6 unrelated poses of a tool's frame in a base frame.
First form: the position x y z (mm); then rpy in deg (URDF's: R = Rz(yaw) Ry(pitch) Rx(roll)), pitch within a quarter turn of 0, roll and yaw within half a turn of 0.
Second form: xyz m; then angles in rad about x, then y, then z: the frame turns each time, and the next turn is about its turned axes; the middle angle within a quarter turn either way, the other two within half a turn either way. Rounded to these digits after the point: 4 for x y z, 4 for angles.
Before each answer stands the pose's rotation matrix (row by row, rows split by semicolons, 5 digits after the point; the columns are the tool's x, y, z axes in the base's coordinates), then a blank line. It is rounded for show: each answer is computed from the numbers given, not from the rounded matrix.
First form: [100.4, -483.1, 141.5, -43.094, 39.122, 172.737]
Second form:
-0.76958 0.33530 -0.54343; 0.09808 -0.77887 -0.61946; -0.63097 -0.53003 0.56652

[0.1004, -0.4831, 0.1415, 0.8300, -0.5745, -2.7307]
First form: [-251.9, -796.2, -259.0, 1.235, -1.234, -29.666]
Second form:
0.86872 0.49442 -0.02938; -0.49483 0.86895 -0.00807; 0.02154 0.02155 0.99954

[-0.2519, -0.7962, -0.2590, 0.0081, -0.0294, -0.5174]
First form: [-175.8, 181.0, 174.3, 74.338, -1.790, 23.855]
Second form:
0.91413 -0.13669 0.38170; 0.40423 0.23474 -0.88403; 0.03124 0.96240 0.26983

[-0.1758, 0.1810, 0.1743, 1.2745, 0.3916, 0.1484]
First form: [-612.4, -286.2, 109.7, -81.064, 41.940, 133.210]
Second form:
-0.50929 0.33884 -0.79108; 0.54215 -0.58757 -0.60070; -0.66835 -0.73482 0.11554

[-0.6124, -0.2862, 0.1097, 1.3808, -0.9126, -2.5545]
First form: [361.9, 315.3, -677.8, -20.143, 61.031, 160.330]
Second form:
-0.45607 -0.03232 -0.88935; 0.16303 -0.98546 -0.04779; -0.87488 -0.16679 0.45471

[0.3619, 0.3153, -0.6778, 0.1047, -1.0959, 3.0709]
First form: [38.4, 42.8, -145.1, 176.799, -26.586, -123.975]
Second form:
-0.49974 -0.81402 -0.29602; -0.74160 0.57868 -0.33935; 0.44754 0.04993 -0.89287

[0.0384, 0.0428, -0.1451, 2.7784, -0.3005, 2.1214]
